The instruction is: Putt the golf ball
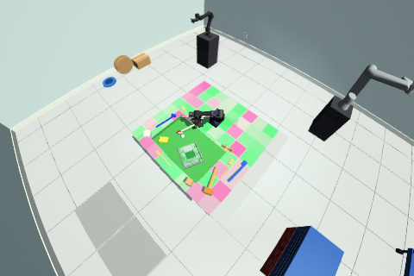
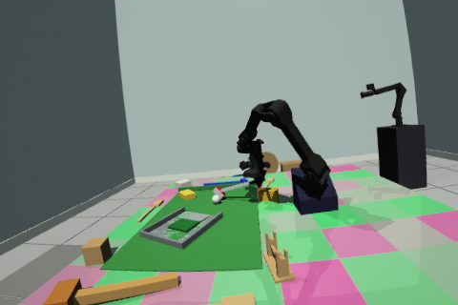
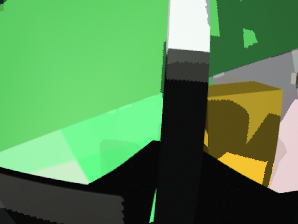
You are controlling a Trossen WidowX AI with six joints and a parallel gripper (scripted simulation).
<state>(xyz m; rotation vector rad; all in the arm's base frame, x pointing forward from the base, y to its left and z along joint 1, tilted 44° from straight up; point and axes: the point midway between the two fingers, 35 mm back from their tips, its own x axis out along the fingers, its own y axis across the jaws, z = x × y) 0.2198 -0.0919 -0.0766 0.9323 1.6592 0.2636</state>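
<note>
Now: gripper tip 40 mm past the orange-yellow block, 50 mm to the left of it and 50 mm above it. Round my gripper tip: dark green mat: 260 mm ahead, 70 mm to the left, 80 mm below; then red putter: 110 mm ahead, 50 mm to the right; then white golf ball: 210 mm ahead, 40 mm to the right, 50 mm below.
</note>
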